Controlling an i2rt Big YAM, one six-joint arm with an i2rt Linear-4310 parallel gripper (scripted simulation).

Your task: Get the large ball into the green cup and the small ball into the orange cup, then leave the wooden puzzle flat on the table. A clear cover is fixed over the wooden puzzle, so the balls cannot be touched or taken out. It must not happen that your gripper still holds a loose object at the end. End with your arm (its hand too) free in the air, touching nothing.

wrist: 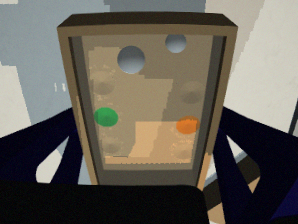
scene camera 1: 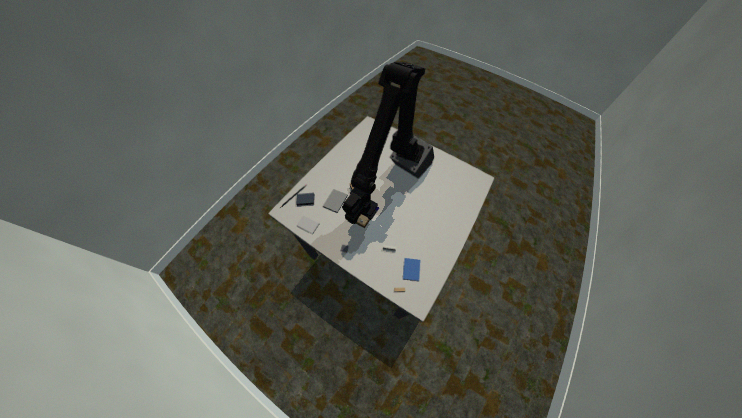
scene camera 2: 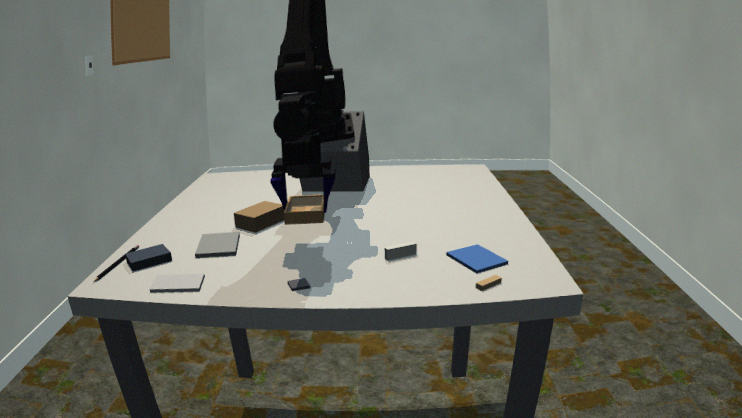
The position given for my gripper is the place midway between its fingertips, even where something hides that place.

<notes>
I see my gripper (scene camera 2: 305, 212), a wooden puzzle (scene camera 2: 307, 209), a blue tile (scene camera 2: 476, 258), a dark block (scene camera 2: 159, 254), a brown box (scene camera 2: 260, 216), a grey tile (scene camera 2: 216, 244) and a pale tile (scene camera 2: 180, 282).
The wooden puzzle also shows in the wrist view (wrist: 147, 91). My gripper also shows in the wrist view (wrist: 147, 112). The wrist view does not show the blue tile: it is out of frame. The wrist view does not show the dark block: it is out of frame.
</notes>
